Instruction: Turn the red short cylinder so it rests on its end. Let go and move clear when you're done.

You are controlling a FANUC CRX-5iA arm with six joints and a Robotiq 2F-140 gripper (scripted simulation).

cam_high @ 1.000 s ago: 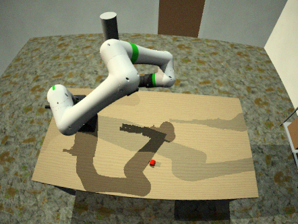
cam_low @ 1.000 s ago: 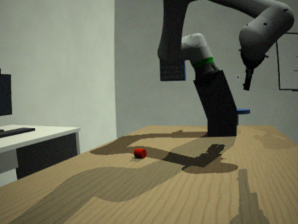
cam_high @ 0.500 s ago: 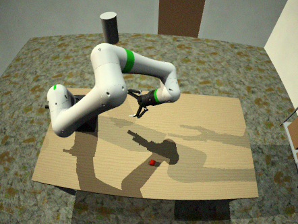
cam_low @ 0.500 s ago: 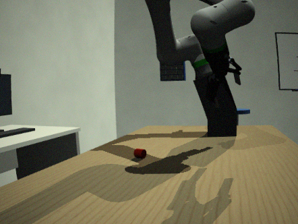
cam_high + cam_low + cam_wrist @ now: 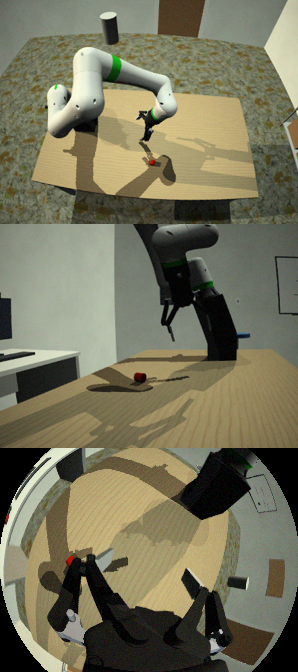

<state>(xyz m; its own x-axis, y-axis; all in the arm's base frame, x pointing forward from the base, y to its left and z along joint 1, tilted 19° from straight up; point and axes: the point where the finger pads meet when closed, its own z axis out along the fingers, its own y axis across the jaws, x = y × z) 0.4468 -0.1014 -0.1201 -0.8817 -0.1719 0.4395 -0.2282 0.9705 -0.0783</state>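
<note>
Now: hand 180 mm to the left of the red short cylinder, 160 mm above it and 90 mm short of it.
</note>
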